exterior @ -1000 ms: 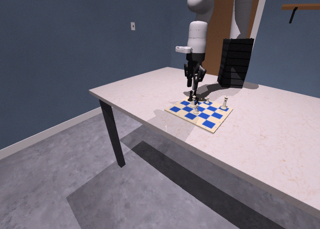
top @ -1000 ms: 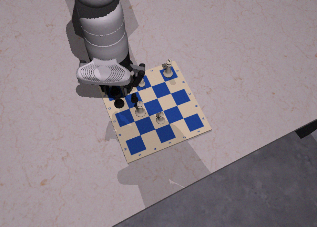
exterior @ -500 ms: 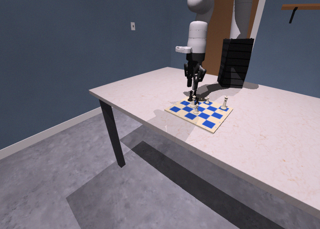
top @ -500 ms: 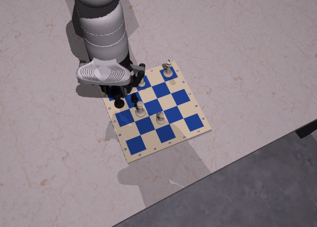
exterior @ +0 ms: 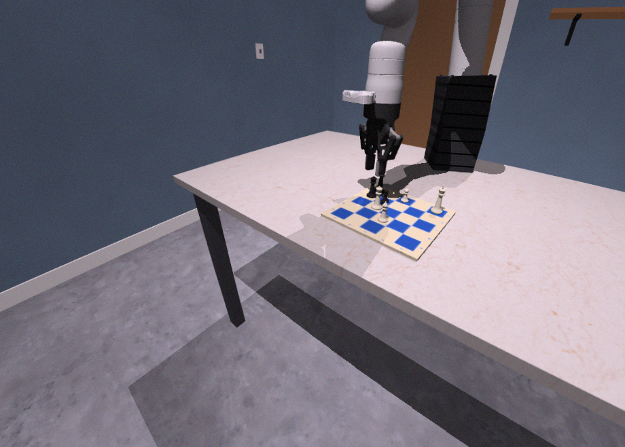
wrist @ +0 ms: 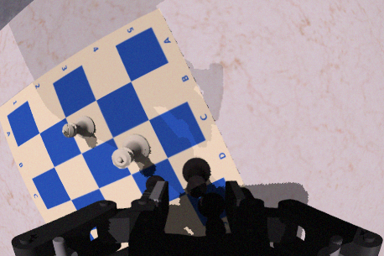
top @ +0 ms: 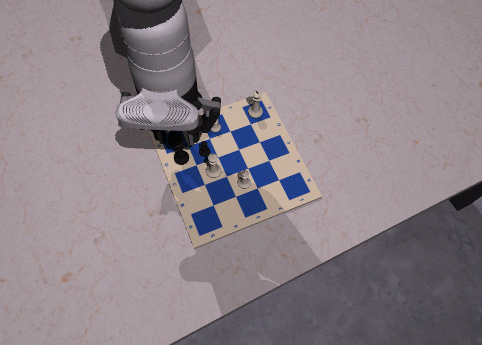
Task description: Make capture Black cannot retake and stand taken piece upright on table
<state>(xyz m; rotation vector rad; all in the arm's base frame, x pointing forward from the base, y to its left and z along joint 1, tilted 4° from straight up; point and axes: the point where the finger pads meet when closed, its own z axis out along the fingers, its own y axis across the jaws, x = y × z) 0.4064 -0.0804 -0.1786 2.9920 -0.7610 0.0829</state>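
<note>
The tall black piece is 5 cm below my hand and 4 cm behind it. From my hand the other things lie so: chessboard (8 cm below, 7 cm to the left, 4 cm ahead); then white pawn (7 cm to the left, 7 cm below, 3 cm behind); then black pawn (7 cm below, 4 cm to the left, 1 cm ahead).
</note>
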